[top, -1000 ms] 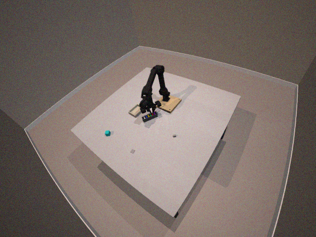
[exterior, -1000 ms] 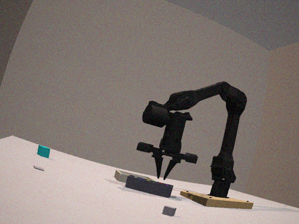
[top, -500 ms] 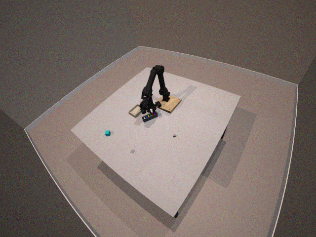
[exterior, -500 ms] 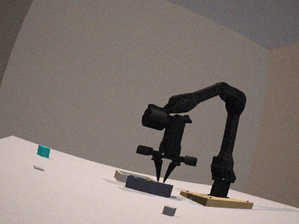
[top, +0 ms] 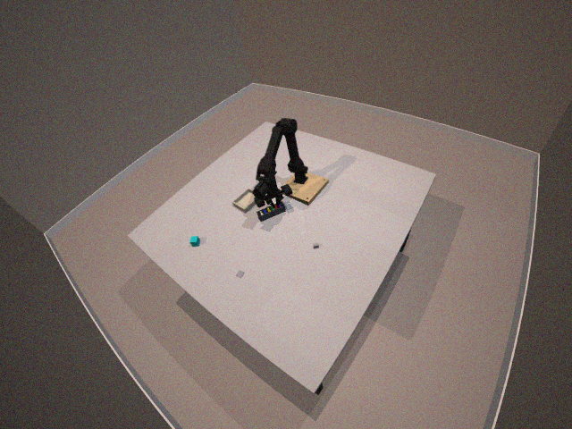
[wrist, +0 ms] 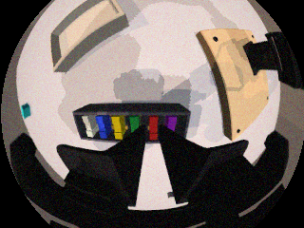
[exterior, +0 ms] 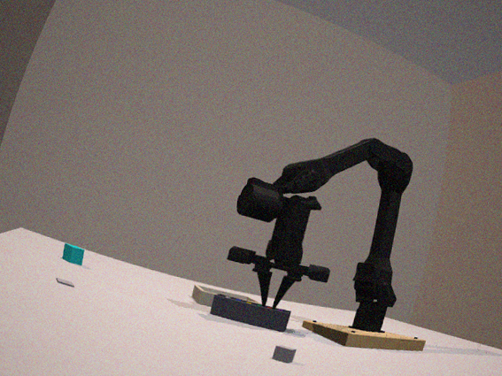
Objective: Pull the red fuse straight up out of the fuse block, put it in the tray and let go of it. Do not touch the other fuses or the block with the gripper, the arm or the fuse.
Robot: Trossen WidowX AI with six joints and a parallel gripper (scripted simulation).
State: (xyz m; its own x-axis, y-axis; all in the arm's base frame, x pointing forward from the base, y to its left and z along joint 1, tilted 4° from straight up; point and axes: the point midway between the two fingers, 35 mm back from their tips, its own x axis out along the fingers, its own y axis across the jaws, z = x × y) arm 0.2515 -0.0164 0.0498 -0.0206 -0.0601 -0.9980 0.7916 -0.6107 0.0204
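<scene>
Now: gripper tip 10 mm above the red fuse. The rest, counted from my gripper tip: beige tray (190 mm to the right, 40 mm below); teal cube (350 mm ahead, 290 mm to the right, 20 mm below).
</scene>
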